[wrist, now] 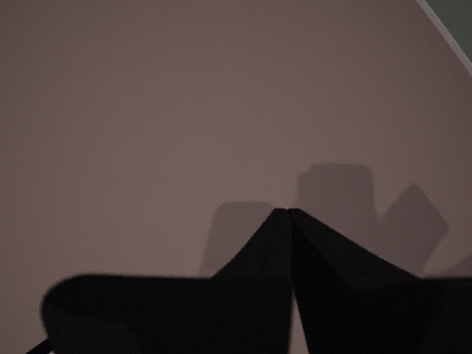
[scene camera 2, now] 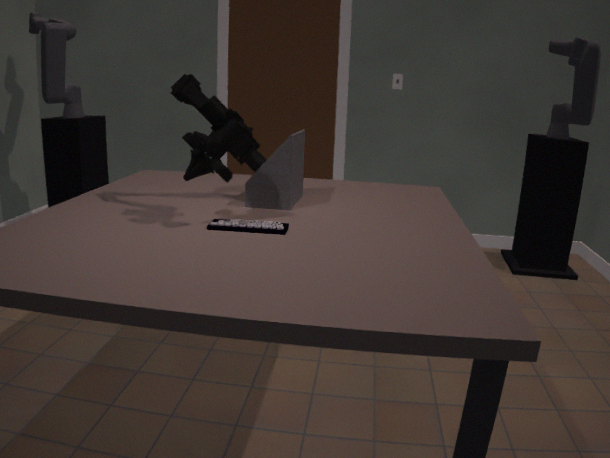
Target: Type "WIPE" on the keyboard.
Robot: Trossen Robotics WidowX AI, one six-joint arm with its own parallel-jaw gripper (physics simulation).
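Places are measured from the arm's base along level axes (x ahead, y left, z up), in centimetres.
Pixels of known places: gripper, fingertip midpoint: (wrist: pixel 285 221) (scene camera 2: pixel 184 179); arm's base, origin of the base link: (scene camera 2: pixel 263 168).
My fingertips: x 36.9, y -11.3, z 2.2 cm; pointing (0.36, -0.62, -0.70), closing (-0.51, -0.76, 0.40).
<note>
Ahead of a thing's pixels: the offset from my fingertips to its top centre. "spot": to the spot under its first point. Level surfaces: height alone.
A small black keyboard with whitish keys @[spot: dy +17.5, dx -1.3, dz -11.8 cm] (scene camera 2: pixel 248 226) lies flat on the table @[dz -13.2 cm] (scene camera 2: pixel 360 280) (wrist: pixel 150 110), in front of the grey wedge. Its single letters are too small to read. In the wrist view, a dark edge with a pale bit, likely the keyboard @[spot: dy +10.3, dx +0.0, dz -12.1 cm] (wrist: pixel 41 345), shows at the bottom left corner. My gripper (scene camera 2: pixel 186 178) (wrist: pixel 285 221) is shut and empty, its fingertips meeting. It hangs above the table, left of and higher than the keyboard in the scene view, pointing down and to the left. The tips are apart from the keys.
A grey wedge-shaped block (scene camera 2: pixel 276 182) stands behind the keyboard, beside the lower part of my black arm (scene camera 2: pixel 232 135). Two grey robot arms (scene camera 2: pixel 54 62) (scene camera 2: pixel 585 82) stand on black pedestals (scene camera 2: pixel 75 155) (scene camera 2: pixel 550 205) beyond the table. Arm shadows fall on the tabletop.
</note>
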